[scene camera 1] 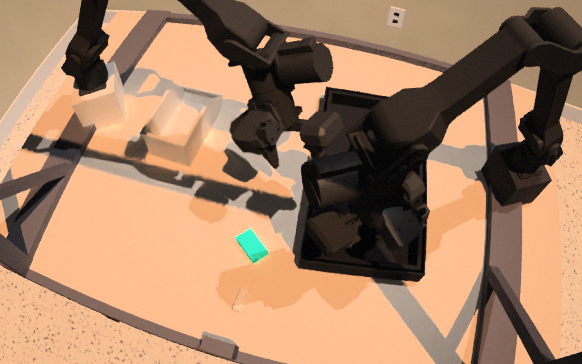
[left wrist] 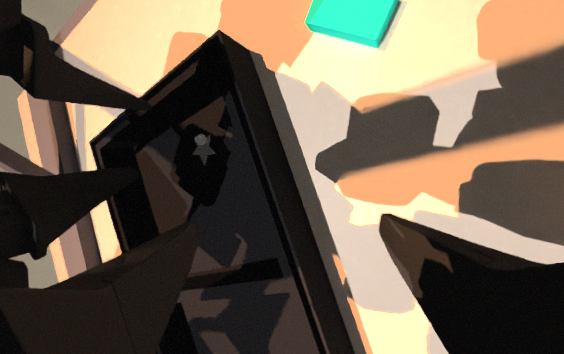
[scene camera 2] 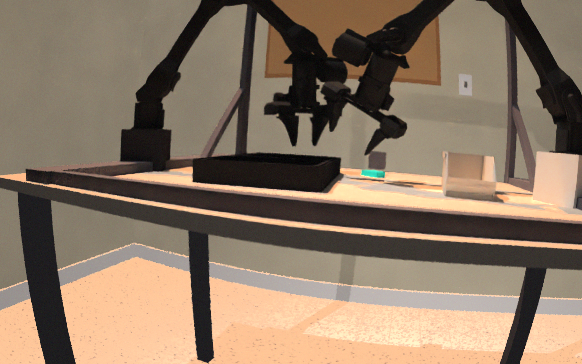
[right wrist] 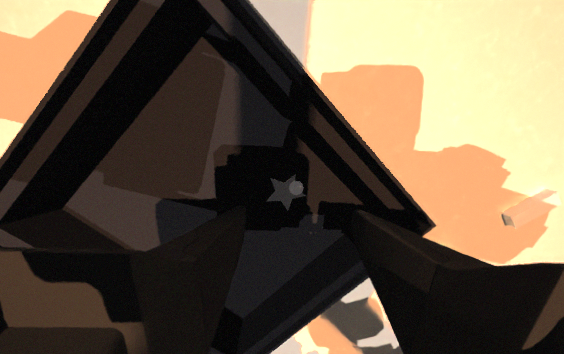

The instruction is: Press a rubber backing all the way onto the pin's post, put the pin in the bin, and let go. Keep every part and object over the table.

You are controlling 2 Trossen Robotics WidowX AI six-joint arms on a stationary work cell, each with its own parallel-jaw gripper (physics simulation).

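Pixels of known places: left gripper, fingertip midpoint: [scene camera 1: 298, 170] [left wrist: 289, 226] [scene camera 2: 348, 142]; right gripper, fingertip midpoint: [scene camera 1: 357, 232] [left wrist: 141, 140] [scene camera 2: 304, 145] [right wrist: 299, 216]; left arm's base, link origin: [scene camera 1: 93, 82]; right arm's base, link origin: [scene camera 1: 524, 163].
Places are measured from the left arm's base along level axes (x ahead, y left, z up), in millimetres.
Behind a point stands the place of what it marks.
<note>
A small grey star-shaped pin [left wrist: 204, 153] {x 415, y -433, z -88 mm} [right wrist: 285, 192] {x 413, y -438, z -87 mm} lies on the floor of the black tray [scene camera 1: 360, 273] {x 409, y -503, z -81 mm} [scene camera 2: 260, 175] {x 560, y -160, z -76 mm} [left wrist: 291, 170] {x 363, y -359, z -94 mm}. A pale round piece, seemingly the rubber backing [left wrist: 201, 139] {x 405, y -442, z -85 mm} [right wrist: 296, 188] {x 408, y -446, z -82 mm}, sits over one side of the star; how far it is on the post cannot be told. My right gripper [scene camera 2: 304, 145] {x 414, y -448, z -33 mm} [left wrist: 141, 140] {x 414, y -448, z -33 mm} [right wrist: 299, 216] {x 414, y -448, z -33 mm} is partly open and empty above the pin. My left gripper [scene camera 2: 349, 142] {x 355, y -321, z -19 mm} [left wrist: 289, 226] {x 355, y -321, z -19 mm} is wide open and empty, beside the right one, above the tray's edge.
A pale open box [scene camera 1: 167, 145] {x 146, y -191, z -40 mm} [scene camera 2: 467, 187] {x 234, y -63, z -75 mm}, likely the bin, stands at the left in scene camera 1. A teal block [scene camera 1: 251, 244] {x 252, y -401, z -82 mm} [scene camera 2: 373, 173] {x 261, y -381, z -86 mm} [left wrist: 352, 20] {x 257, y -392, z -82 mm} and a small pale piece [scene camera 1: 240, 299] {x 209, y -489, z -87 mm} [right wrist: 525, 210] {x 219, y -486, z -87 mm} lie outside the tray. Both arms are close together.
</note>
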